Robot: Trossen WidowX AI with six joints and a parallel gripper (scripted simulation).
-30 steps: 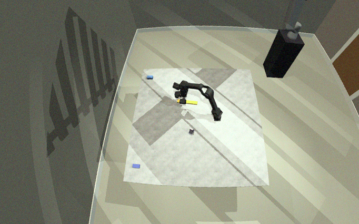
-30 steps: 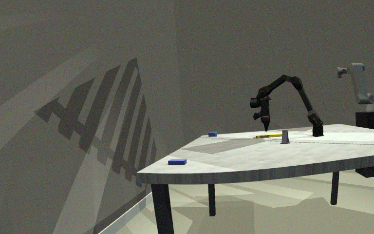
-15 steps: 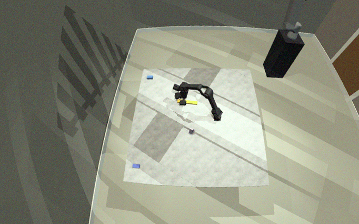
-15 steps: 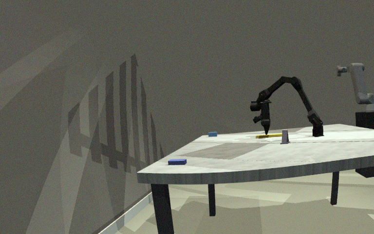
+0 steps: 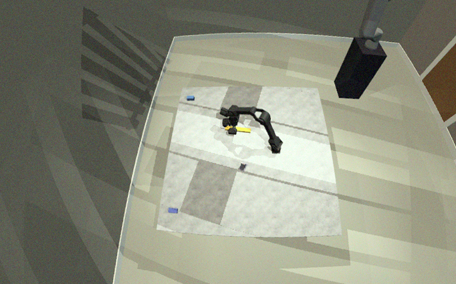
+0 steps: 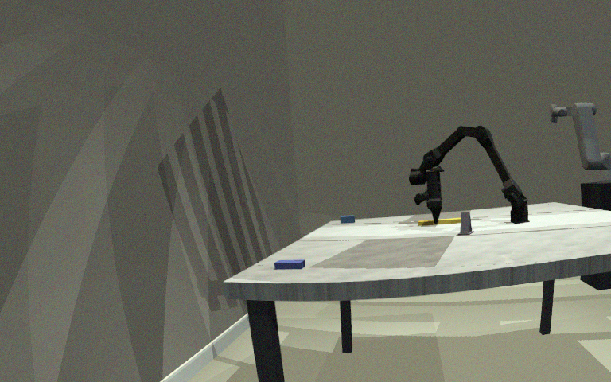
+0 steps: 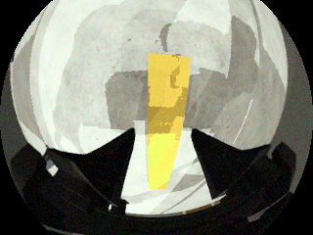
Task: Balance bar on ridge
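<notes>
Now: the yellow bar 30 mm behind my gripper tip.
</notes>
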